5 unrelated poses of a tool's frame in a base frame.
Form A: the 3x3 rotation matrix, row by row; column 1 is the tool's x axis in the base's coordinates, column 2 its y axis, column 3 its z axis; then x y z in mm. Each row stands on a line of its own.
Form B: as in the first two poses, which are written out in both.
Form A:
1:
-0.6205, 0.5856, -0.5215
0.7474, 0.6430, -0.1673
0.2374, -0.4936, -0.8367
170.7, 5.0, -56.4
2:
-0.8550, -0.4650, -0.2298
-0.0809, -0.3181, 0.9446
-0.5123, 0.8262, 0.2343
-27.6, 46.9, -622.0
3:
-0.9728, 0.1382, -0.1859
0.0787, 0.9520, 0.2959
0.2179, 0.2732, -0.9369
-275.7, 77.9, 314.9
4:
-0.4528, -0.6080, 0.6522
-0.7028, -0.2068, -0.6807
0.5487, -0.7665, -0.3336
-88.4, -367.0, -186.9
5:
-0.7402, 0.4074, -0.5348
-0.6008, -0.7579, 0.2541
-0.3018, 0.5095, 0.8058
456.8, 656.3, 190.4
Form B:
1: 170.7, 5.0, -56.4, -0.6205, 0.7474, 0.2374, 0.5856, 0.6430, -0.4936
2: -27.6, 46.9, -622.0, -0.8550, -0.0809, -0.5123, -0.4650, -0.3181, 0.8262
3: -275.7, 77.9, 314.9, -0.9728, 0.0787, 0.2179, 0.1382, 0.9520, 0.2732
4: -88.4, -367.0, -186.9, -0.4528, -0.7028, 0.5487, -0.6080, -0.2068, -0.7665
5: 456.8, 656.3, 190.4, -0.7402, -0.6008, -0.3018, 0.4074, -0.7579, 0.5095
